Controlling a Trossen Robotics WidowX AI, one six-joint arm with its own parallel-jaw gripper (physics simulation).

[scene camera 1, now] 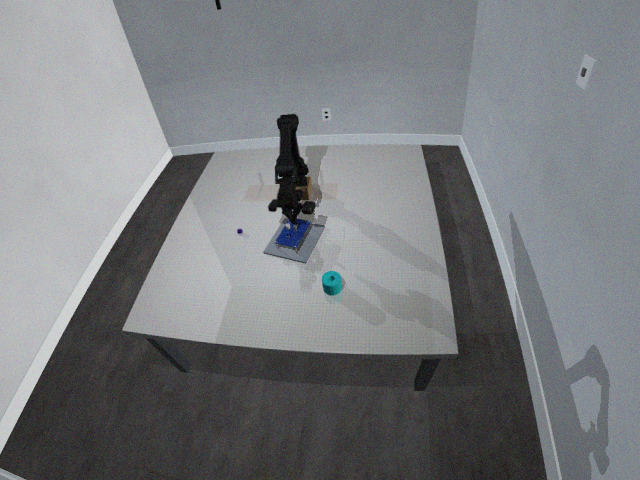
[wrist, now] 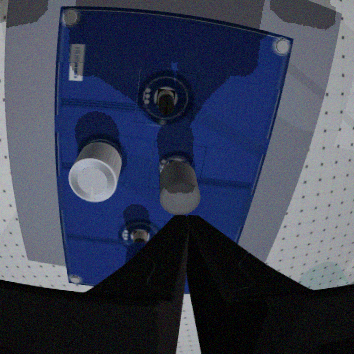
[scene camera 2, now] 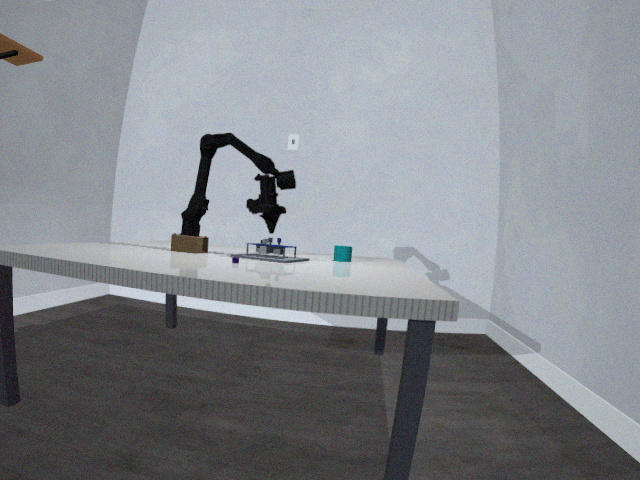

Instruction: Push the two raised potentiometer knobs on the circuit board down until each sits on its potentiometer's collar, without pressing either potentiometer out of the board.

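Frame: origin at the arm's base, x up, y back, z right, level; centimetres.
Where they show: gripper, fingertip midpoint: (scene camera 1: 294,223) (wrist: 185,226) (scene camera 2: 271,233); arm's base at its link origin: (scene camera 1: 300,182) (scene camera 2: 189,235).
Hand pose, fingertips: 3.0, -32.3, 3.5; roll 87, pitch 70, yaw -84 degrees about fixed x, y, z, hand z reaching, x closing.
Each offset is from my fingertips to the centre of the thing, as dx, dy, dz. "spot": to the spot under its first point. Level surfaces: height alone.
The blue circuit board @(spot: -4.2, -5.5, +4.6) (scene camera 1: 285,241) (scene camera 2: 289,245) (wrist: 225,145) stands on thin legs above a grey base plate (scene camera 1: 309,250) (scene camera 2: 297,259) (wrist: 30,150). In the wrist view, a white ribbed knob @(-2.0, +1.9, +3.1) (wrist: 95,172) stands upright at the board's left, and a smooth grey knob @(-2.4, +0.2, +0.0) (wrist: 179,187) stands near the middle. Two bare shafts show, one @(spot: -2.6, +3.7, -0.6) (wrist: 166,101) farther up the view and one (wrist: 140,235) at lower left. How far each knob stands off its collar cannot be told. My gripper (scene camera 1: 293,222) (scene camera 2: 271,231) (wrist: 185,226) is shut and empty, with its tips above the board, close to the grey knob in the wrist view.
A teal cylinder @(-6.1, -28.3, -12.2) (scene camera 1: 331,284) (scene camera 2: 342,253) stands on the table @(dx -9.1) (scene camera 1: 268,320) (scene camera 2: 336,281) beyond the base plate. A small purple block @(-8.4, +9.1, +26.7) (scene camera 1: 239,230) (scene camera 2: 235,259) lies beside the plate. A wooden block (scene camera 2: 189,243) is at the arm's base.
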